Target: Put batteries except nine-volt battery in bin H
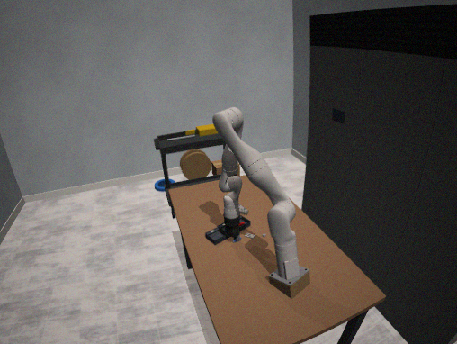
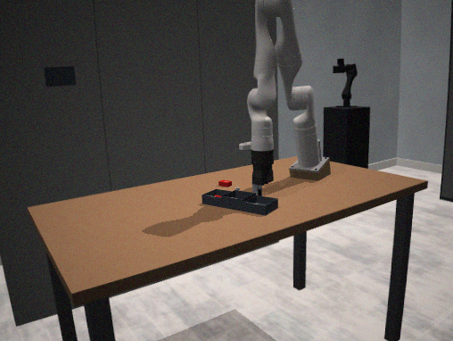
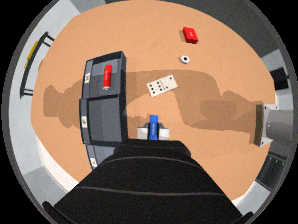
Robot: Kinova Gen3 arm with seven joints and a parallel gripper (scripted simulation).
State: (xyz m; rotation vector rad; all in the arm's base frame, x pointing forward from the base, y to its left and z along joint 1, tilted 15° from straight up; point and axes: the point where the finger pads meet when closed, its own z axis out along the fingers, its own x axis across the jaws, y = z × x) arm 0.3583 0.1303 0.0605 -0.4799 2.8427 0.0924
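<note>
The red piece is 120 mm ahead of my hand, 60 mm to the right of it and 10 mm below it. The rest, counted from my hand: blue battery: 10 mm below; long bin: 90 mm ahead, 20 mm to the left; white piece: 80 mm to the right, 10 mm below, 10 mm ahead.
</note>
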